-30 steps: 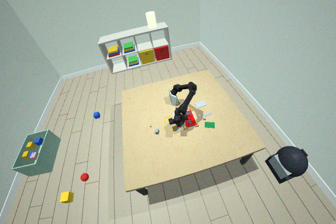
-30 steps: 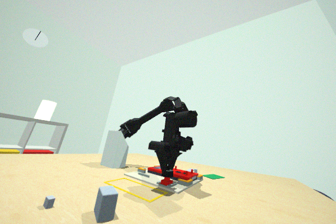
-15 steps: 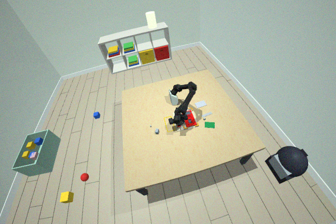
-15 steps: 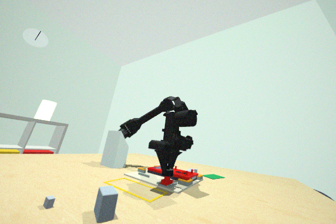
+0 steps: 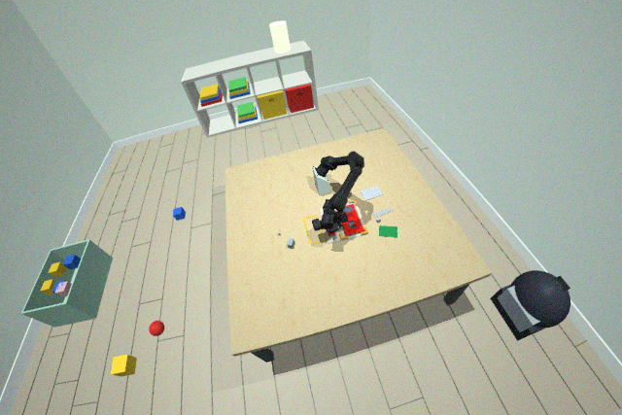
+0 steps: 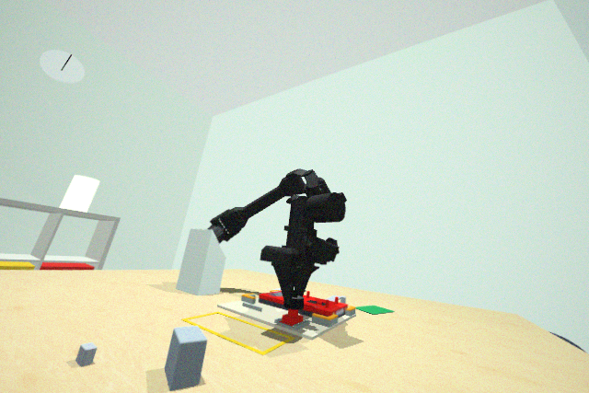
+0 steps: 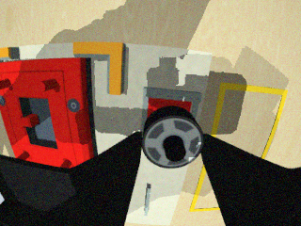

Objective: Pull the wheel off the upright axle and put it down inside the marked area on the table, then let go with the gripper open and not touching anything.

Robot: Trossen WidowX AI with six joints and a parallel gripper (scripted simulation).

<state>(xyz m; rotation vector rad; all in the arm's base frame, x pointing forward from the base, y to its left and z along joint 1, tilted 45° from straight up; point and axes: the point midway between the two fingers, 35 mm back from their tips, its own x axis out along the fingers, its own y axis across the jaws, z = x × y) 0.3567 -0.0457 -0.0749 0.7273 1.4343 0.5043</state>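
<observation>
The black wheel is right at my gripper tip. From my gripper tip the other things lie so: small grey cube: 12 cm behind, 28 cm to the right, 3 cm below; then black upright axle: 1 cm below; then grey block: 2 cm behind, 23 cm to the right, 2 cm below.
</observation>
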